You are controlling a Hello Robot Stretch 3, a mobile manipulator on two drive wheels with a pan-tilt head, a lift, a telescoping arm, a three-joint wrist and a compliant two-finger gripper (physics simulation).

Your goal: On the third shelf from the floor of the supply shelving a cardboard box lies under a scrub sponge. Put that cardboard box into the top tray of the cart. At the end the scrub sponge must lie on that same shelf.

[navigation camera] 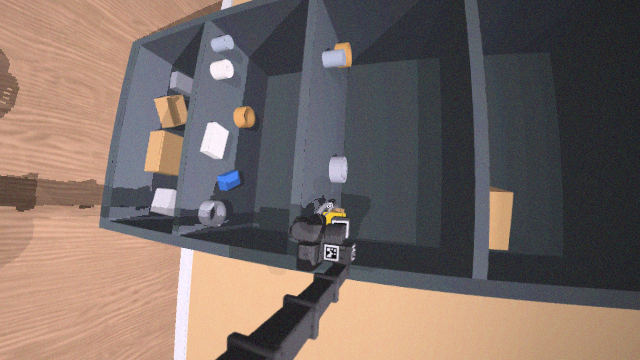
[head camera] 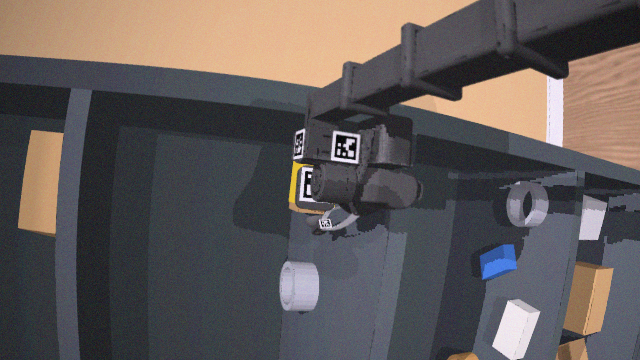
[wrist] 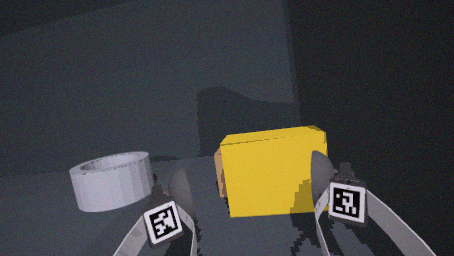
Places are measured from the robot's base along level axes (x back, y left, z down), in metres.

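Pixels of known places: gripper, fingertip midpoint: (wrist: 249, 179).
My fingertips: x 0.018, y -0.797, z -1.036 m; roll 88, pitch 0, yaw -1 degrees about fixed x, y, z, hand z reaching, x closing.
Note:
Behind a point stands the place of what it marks.
The yellow scrub sponge (head camera: 295, 180) @[x 0.036, y -0.842, z -1.060 m] (navigation camera: 334, 218) (wrist: 270, 177) @[x 0.036, y -0.820, z -1.027 m] is on the third shelf (head camera: 340, 320) @[x -0.195, y -0.746, z -0.991 m] (navigation camera: 320, 115) @[x -0.323, y -0.734, z -0.991 m] (wrist: 30, 220) @[x -0.248, y -0.845, z -0.991 m]. In the wrist view it hides most of the cardboard box (wrist: 219, 172) @[x -0.015, y -0.869, z -1.020 m], whose narrow tan strip shows at the sponge's left. A little tan also shows beside the sponge in the navigation view, box (navigation camera: 340, 211) @[x -0.007, y -0.870, z -1.041 m]. My gripper (wrist: 249, 179) @[x 0.018, y -0.797, z -1.036 m] is open and empty, facing the sponge. The right fingertip overlaps the sponge's right edge in the wrist view; the left fingertip is apart from it. Whether the right one touches cannot be told. The cart does not show.
A pale grey ring (head camera: 300, 286) @[x -0.156, y -0.859, z -1.028 m] (navigation camera: 338, 169) @[x -0.160, y -0.858, z -1.028 m] (wrist: 112, 185) @[x -0.141, y -0.864, z -1.020 m] stands left of the gripper on this shelf. A blue-grey cylinder (navigation camera: 333, 58) @[x -0.515, y -0.719, z -1.031 m] and an orange ring (navigation camera: 346, 48) @[x -0.641, y -0.856, z -1.040 m] stand farther along it. My arm (head camera: 450, 55) @[x 0.091, y -0.266, z -1.149 m] (navigation camera: 295, 310) @[x 0.084, y -0.293, z -1.132 m] reaches in past the side panel (navigation camera: 410, 277) @[x 0.121, y -0.614, z -1.281 m].

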